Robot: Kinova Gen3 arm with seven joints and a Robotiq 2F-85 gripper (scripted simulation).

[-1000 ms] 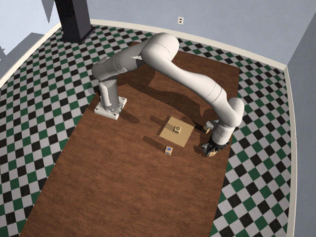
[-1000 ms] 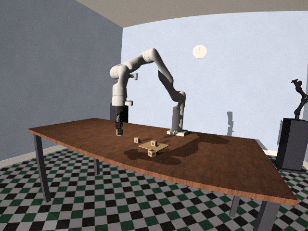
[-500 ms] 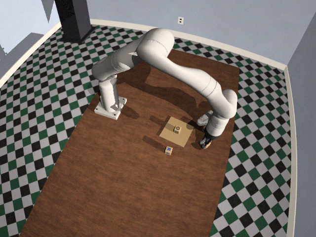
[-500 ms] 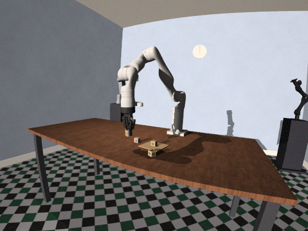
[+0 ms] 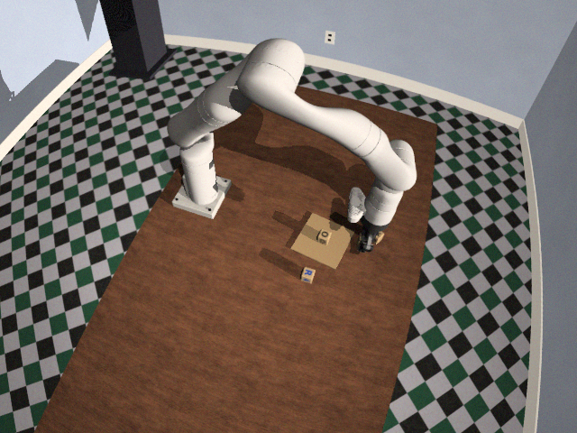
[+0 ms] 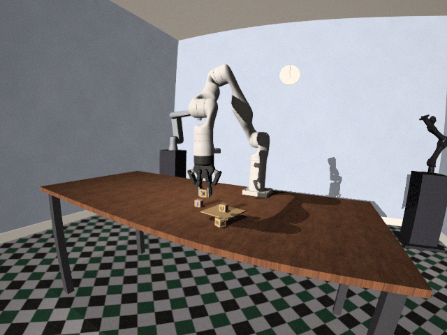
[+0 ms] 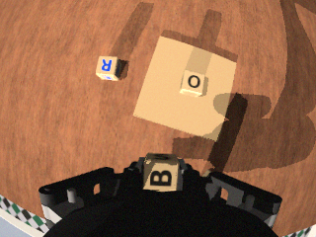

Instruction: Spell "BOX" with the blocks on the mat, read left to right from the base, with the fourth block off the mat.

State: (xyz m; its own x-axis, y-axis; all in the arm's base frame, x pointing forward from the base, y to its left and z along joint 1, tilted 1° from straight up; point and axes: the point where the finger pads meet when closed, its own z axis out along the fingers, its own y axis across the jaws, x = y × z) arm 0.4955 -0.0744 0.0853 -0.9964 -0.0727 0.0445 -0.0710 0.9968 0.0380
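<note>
My hand is 110 mm past the tan mat, 40 mm to the right of it and 100 mm above it.
</note>
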